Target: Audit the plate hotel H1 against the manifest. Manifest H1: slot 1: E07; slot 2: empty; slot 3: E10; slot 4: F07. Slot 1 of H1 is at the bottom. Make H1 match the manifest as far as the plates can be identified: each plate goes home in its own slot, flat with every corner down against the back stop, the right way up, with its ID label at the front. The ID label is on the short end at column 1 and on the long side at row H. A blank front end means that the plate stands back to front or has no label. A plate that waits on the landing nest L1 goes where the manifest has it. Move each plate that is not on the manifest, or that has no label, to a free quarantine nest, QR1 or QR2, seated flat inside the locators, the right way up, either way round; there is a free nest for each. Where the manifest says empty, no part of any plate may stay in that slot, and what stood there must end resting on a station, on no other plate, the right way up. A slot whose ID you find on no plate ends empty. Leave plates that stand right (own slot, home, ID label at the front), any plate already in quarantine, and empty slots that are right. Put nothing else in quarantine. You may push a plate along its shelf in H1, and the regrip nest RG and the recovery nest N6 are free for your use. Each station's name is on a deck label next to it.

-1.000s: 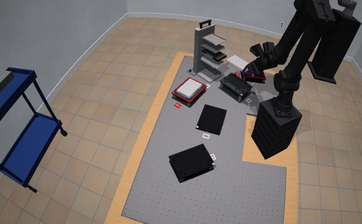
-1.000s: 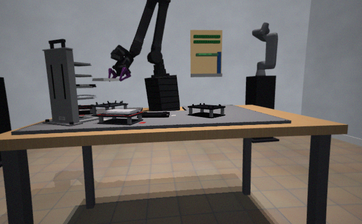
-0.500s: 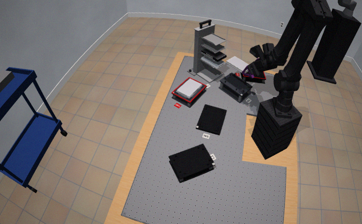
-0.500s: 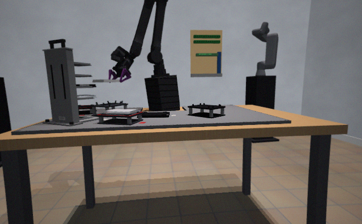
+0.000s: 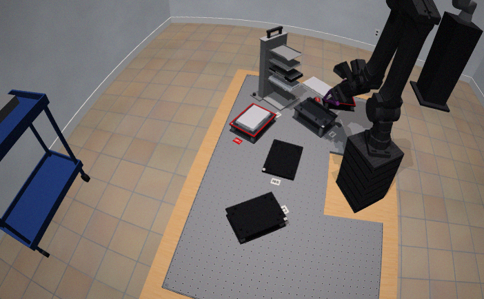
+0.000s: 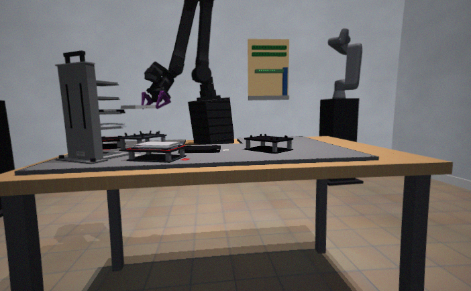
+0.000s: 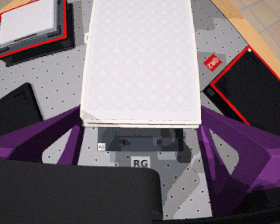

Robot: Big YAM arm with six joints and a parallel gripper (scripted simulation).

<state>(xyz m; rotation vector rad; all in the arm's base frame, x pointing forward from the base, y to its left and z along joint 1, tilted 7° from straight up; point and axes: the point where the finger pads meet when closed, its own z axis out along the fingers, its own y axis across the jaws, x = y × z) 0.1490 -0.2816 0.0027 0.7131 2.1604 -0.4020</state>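
The regrip nest lies 13 cm below my hand, 4 cm ahead of it and 3 cm to the right of it. The rest, counted from my hand: RG label 19 cm below, 4 cm behind, 3 cm to the left; QR2 label 19 cm to the right, 19 cm below, 2 cm ahead; dark plate 19 cm ahead, 15 cm to the right, 2 cm below.
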